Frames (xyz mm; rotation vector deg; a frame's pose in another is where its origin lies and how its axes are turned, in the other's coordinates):
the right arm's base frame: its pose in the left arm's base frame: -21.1 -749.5 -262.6 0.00 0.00 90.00
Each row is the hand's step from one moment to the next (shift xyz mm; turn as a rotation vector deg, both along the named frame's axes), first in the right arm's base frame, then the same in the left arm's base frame.
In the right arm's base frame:
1: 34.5 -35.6 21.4 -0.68 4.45 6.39
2: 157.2 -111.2 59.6 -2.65 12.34 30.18
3: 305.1 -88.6 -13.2 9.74 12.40 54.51
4: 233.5 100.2 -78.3 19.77 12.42 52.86
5: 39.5 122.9 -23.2 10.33 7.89 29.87
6: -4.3 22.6 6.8 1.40 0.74 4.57
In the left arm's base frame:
1: 35.6 34.5 21.4 -4.45 -0.68 6.39
2: 111.2 157.2 59.6 -12.34 -2.65 30.18
3: 88.6 305.1 -13.2 -12.40 9.74 54.51
4: -100.2 233.5 -78.3 -12.42 19.77 52.86
5: -122.9 39.5 -23.2 -7.89 10.33 29.87
6: -22.6 -4.3 6.8 -0.74 1.40 4.57

